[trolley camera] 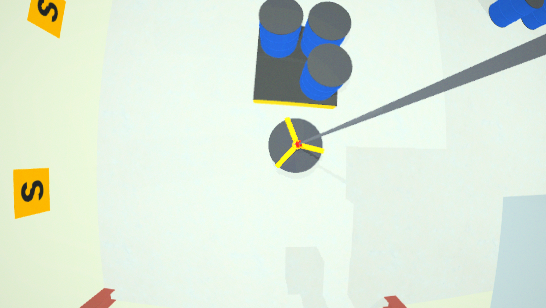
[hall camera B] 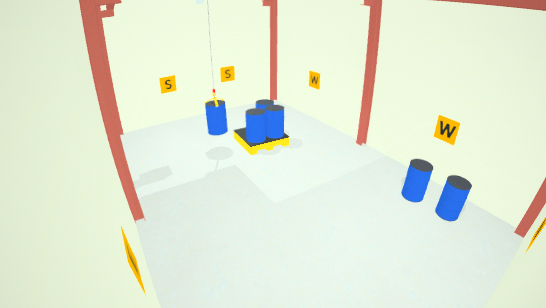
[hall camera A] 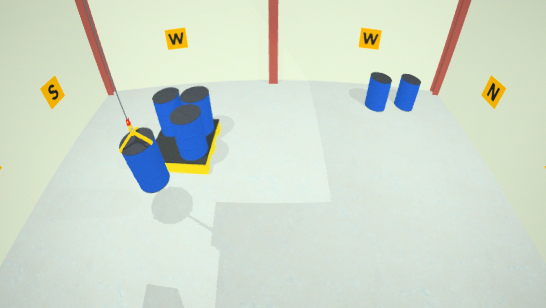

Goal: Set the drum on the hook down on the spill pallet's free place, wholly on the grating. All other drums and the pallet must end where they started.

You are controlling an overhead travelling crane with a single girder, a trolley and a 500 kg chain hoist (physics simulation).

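The blue drum on the hook hangs in the air, tilted slightly in hall camera B, apart from its floor shadow. My yellow three-armed gripper is shut on its top rim. The spill pallet has black grating and a yellow edge. Three blue drums stand on it. Its free place is the near left corner in the trolley view. The hanging drum is just below the pallet's near edge there, with a narrow gap seen from above.
Two more blue drums stand near the W wall at the far right in hall camera A. Red columns stand along the walls. The S wall is left in the trolley view.
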